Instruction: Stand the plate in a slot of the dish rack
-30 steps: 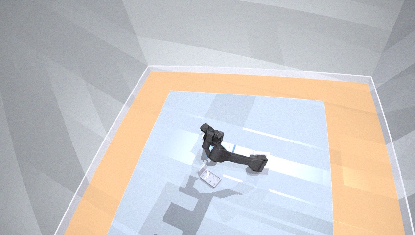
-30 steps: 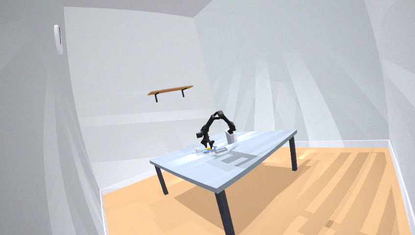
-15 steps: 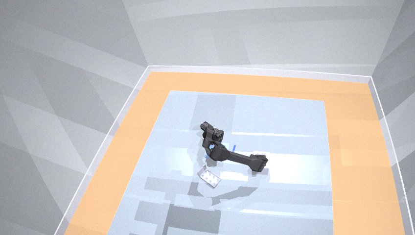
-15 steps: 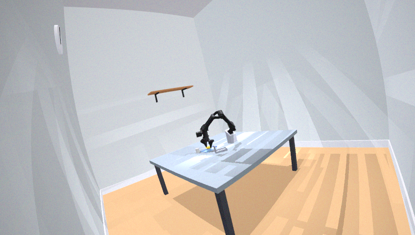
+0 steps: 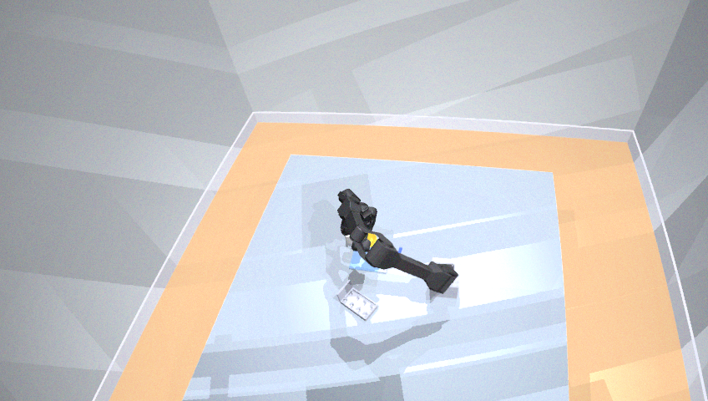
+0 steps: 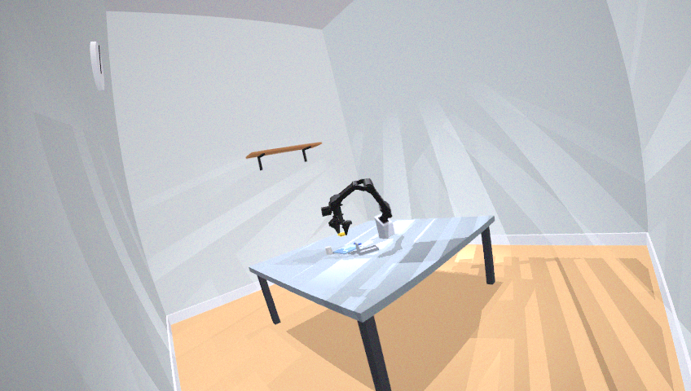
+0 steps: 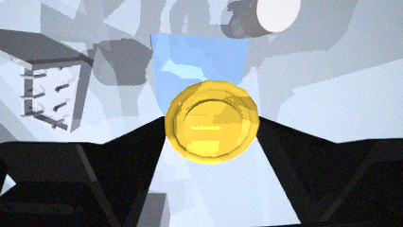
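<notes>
My gripper tip is 10 mm short of the grey dish rack, 220 mm to the right of it and 80 mm above it. From my gripper tip the other things lie so: yellow plate: 10 mm above; white cup: 100 mm ahead, 70 mm to the right, 80 mm below; light blue mat: 10 mm to the left, 100 mm below.
</notes>
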